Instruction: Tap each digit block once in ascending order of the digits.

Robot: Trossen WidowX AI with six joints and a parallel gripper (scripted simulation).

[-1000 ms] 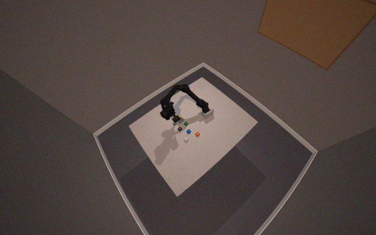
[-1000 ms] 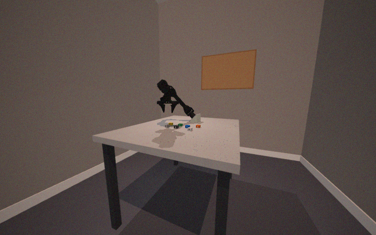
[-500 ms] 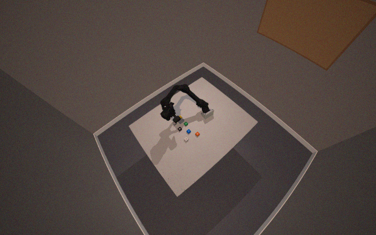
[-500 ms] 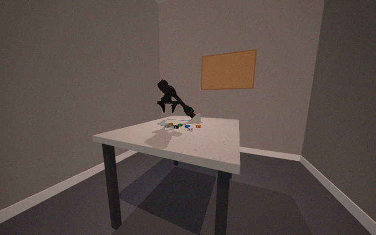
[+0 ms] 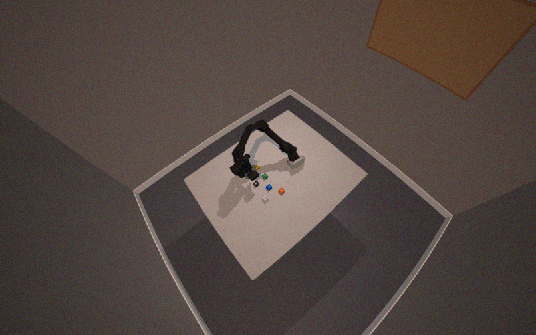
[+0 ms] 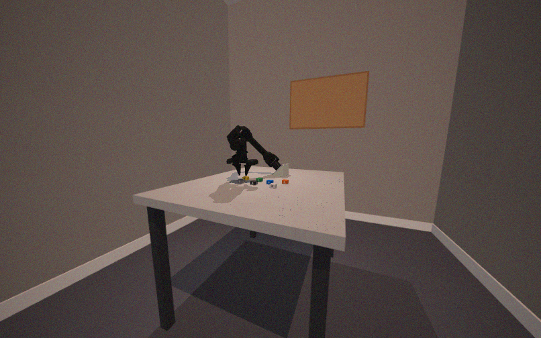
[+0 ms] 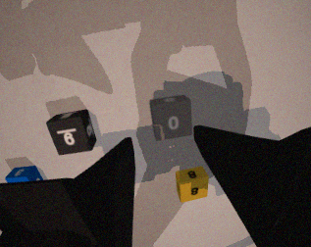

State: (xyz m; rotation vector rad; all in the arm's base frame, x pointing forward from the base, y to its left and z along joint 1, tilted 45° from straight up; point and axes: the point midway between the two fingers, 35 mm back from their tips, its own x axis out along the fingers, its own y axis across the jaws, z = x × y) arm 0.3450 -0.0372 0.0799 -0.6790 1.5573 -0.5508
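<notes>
Right now the grey block is 30 mm below my gripper tip and 10 mm to the right of it. The rest, counted from my gripper tip: yellow block 80 mm behind, 40 mm to the right, 30 mm below; green block 90 mm behind, 60 mm to the left, 30 mm below; black block 80 mm to the left, 30 mm below, 10 mm behind.
</notes>
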